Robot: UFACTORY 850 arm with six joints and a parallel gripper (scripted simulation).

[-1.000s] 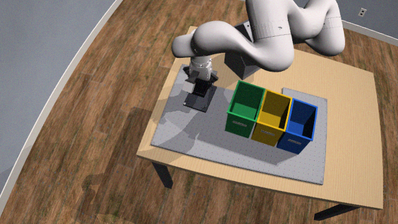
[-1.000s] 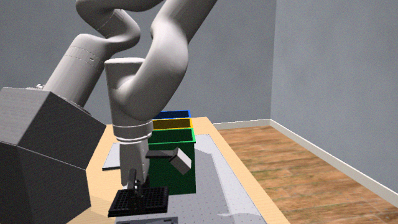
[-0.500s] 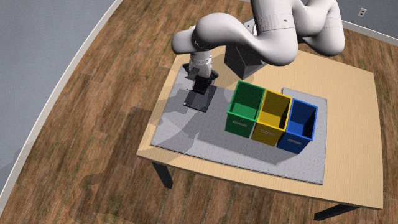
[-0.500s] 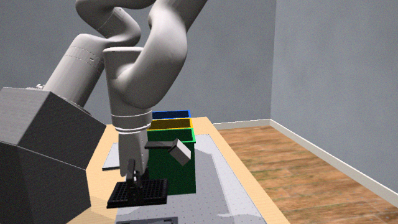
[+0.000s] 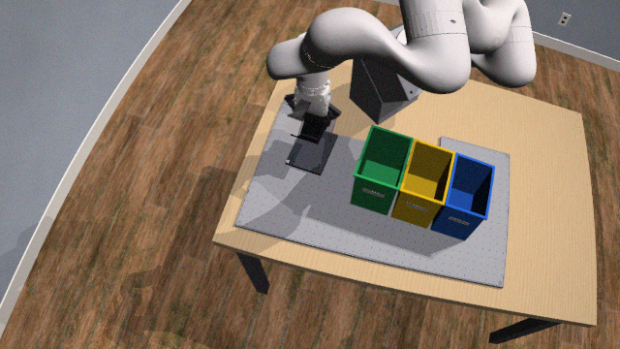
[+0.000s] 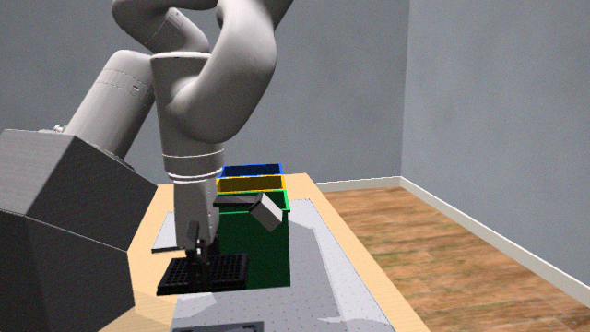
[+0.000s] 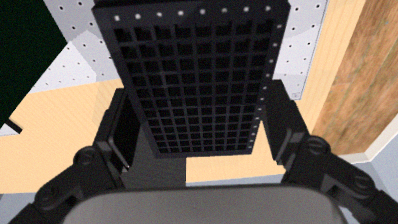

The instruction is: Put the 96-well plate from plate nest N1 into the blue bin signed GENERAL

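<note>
The blue bin lies 49 cm to the left of my hand, 9 cm ahead of it and 8 cm below it. From my hand the other things lie so: black 96-well plate: 1 cm below; dark plate nest: 16 cm below; green bin: 23 cm to the left, 8 cm below, 7 cm ahead.
</note>
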